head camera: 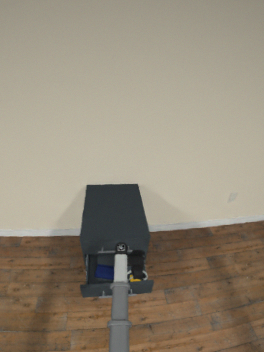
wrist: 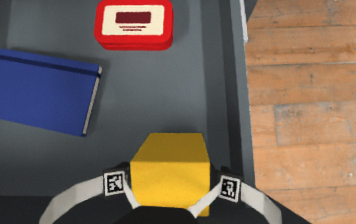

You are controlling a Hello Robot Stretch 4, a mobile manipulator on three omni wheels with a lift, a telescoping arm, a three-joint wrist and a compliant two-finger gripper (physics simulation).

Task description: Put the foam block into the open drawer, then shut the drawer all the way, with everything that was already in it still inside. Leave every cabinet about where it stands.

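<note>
The yellow foam block is between the fingers of my gripper, one fingertip on each side, and looks tipped relative to them. Block and fingertips are within the outline of the open drawer, near its front right corner. Whether the block touches the drawer floor is hard to tell. A blue notebook lies at the left in the drawer. A red box with a cream label lies further back. The gripper body hides the block's near end in the wrist view.
The dark grey cabinet stands against the beige wall, with its drawer pulled out towards the arm. Wooden floor shows beside the drawer. A white baseboard runs along the wall.
</note>
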